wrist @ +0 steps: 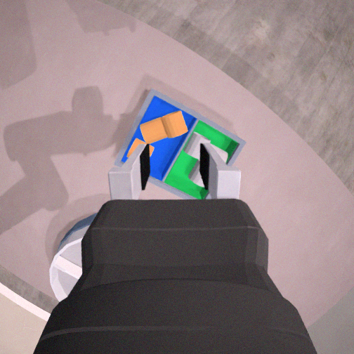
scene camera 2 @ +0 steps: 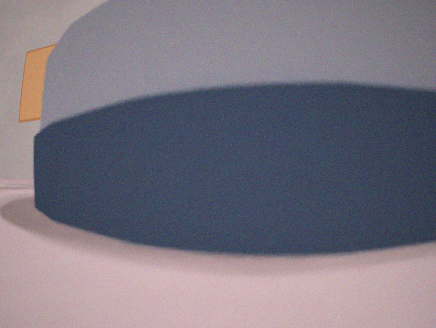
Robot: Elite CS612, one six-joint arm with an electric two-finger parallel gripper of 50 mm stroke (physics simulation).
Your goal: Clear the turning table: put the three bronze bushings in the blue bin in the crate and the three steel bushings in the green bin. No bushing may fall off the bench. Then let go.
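Observation:
The crate (wrist: pixel 136 116) lies below the gripper in the wrist view. In its blue bin (wrist: pixel 159 107), orange bronze bushings show: two blocky shapes (wrist: pixel 152 130) (wrist: pixel 176 124) touch each other, and another (wrist: pixel 139 148) is partly hidden by the left finger. Pale steel bushings (wrist: pixel 196 144) lie close together in the green bin (wrist: pixel 185 180), partly covered by the right finger, so I cannot count them surely. My gripper (wrist: pixel 174 157) is open and empty above the crate. The turning table (scene camera 2: pixel 235 170) (wrist: pixel 59 275) fills much of scene camera 2 and shows in part at the lower left in the wrist view.
The pinkish bench top (scene camera 2: pixel 200 300) (wrist: pixel 280 215) surrounds the crate. Its curved edge runs across the upper right of the wrist view, with grey floor (wrist: pixel 310 75) beyond. An orange panel (scene camera 2: pixel 34 87) shows behind the turning table in scene camera 2. The arm's shadows fall at the left.

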